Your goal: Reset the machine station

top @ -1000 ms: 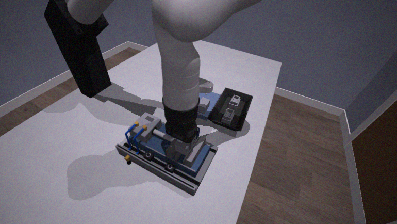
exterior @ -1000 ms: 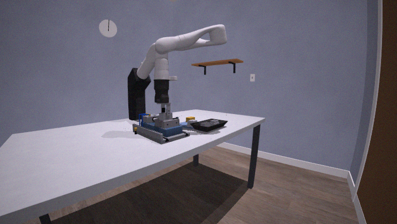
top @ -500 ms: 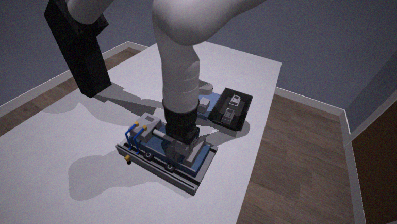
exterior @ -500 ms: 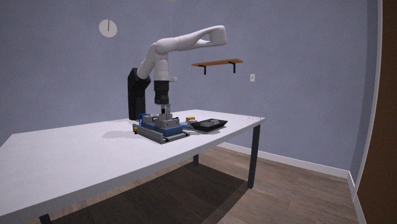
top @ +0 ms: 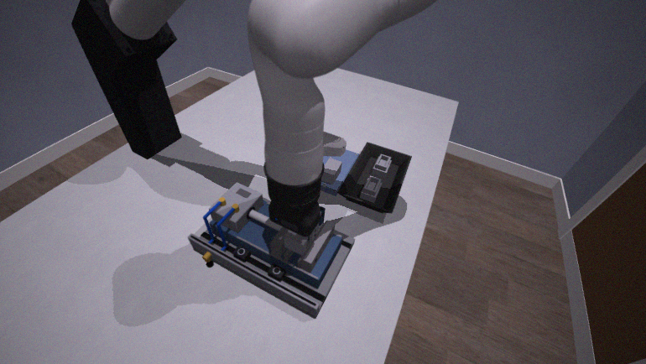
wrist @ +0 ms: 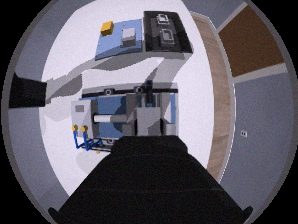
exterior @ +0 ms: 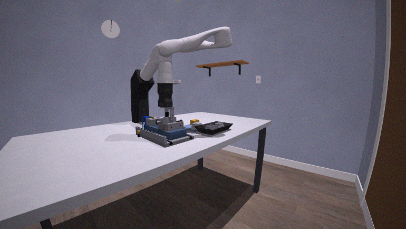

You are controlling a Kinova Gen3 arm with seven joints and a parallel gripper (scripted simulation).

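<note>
My hand is 30 mm short of the fixed jaw and 50 mm above it. Round my hand: black outfeed tray: 110 mm ahead, 290 mm to the left, 120 mm below; then vise: 70 mm behind, 20 mm to the left, 90 mm below; then gray aluminum blank: 10 mm behind, 270 mm to the left, 100 mm below.
</note>
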